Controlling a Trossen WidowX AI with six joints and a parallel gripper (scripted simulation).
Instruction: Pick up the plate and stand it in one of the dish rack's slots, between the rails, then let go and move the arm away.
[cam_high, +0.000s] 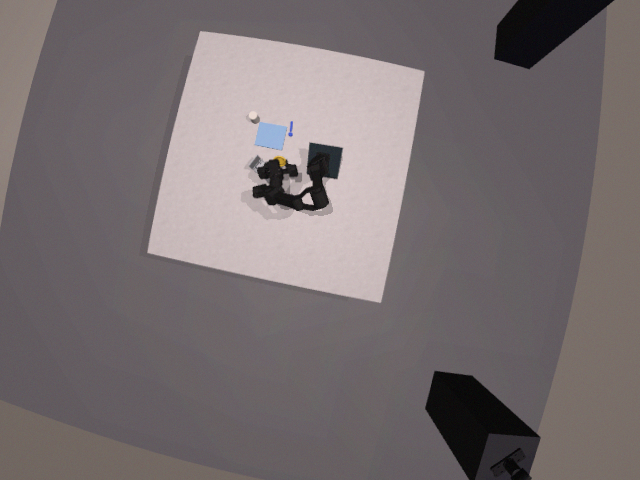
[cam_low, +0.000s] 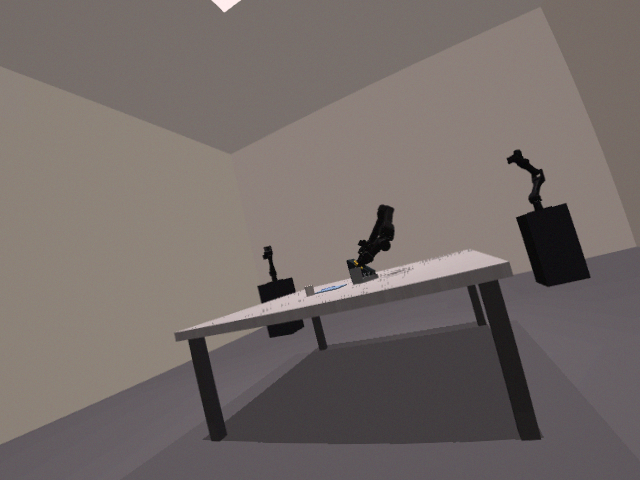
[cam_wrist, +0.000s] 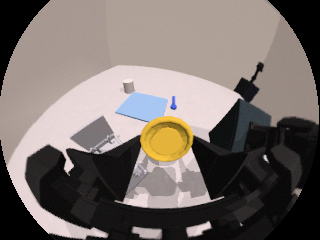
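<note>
Right now the dish rack is 80 mm ahead of my gripper tip, 60 mm below it and 50 mm to the left of it. From my gripper tip the other things lie so: light blue mat (140 mm to the right, 90 mm ahead, 80 mm below); yellow plate (10 mm to the left); blue utensil (190 mm to the right, 80 mm below, 10 mm behind).
</note>
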